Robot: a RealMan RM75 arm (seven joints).
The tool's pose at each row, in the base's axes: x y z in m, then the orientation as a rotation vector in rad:
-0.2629 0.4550 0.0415 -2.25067 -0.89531 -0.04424
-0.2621 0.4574 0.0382 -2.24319 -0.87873 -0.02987
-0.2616 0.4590 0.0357 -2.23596 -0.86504 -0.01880
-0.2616 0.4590 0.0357 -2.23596 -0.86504 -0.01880
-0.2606 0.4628 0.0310 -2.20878 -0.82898 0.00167
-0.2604 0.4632 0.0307 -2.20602 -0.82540 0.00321
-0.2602 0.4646 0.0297 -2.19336 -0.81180 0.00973
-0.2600 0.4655 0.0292 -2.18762 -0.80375 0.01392
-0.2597 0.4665 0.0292 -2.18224 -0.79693 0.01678
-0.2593 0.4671 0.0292 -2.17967 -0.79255 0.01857
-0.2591 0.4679 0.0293 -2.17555 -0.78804 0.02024
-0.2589 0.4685 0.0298 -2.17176 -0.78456 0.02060
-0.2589 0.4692 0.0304 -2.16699 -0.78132 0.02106
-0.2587 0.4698 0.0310 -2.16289 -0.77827 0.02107
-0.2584 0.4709 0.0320 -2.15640 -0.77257 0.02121
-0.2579 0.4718 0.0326 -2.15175 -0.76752 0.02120
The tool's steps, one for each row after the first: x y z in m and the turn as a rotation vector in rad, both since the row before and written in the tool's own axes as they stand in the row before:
0.0011 0.0012 0.0038 0.01464 -0.00150 0.01326
0.0007 0.0010 0.0028 0.01276 -0.00049 0.01052
0.0000 0.0000 0.0000 0.00000 0.00000 0.00000
0.0018 0.0016 0.0056 0.03848 0.00638 0.02344
0.0003 0.0001 0.0004 0.00374 0.00097 0.00219
0.0007 0.0001 0.0016 0.01635 0.00371 0.00799
0.0005 0.0000 0.0009 0.00814 0.00157 0.00530
0.0008 -0.0003 0.0006 0.00719 0.00190 0.00416
0.0006 -0.0001 0.0003 0.00379 0.00106 0.00289
0.0006 -0.0004 0.0004 0.00521 0.00152 0.00255
0.0006 -0.0005 0.0000 0.00436 0.00194 0.00152
0.0005 -0.0008 0.0001 0.00523 0.00198 0.00115
0.0006 -0.0006 0.0000 0.00446 0.00207 0.00105
0.0011 -0.0011 0.0000 0.00728 0.00355 0.00229
0.0010 -0.0006 0.0001 0.00540 0.00301 0.00227

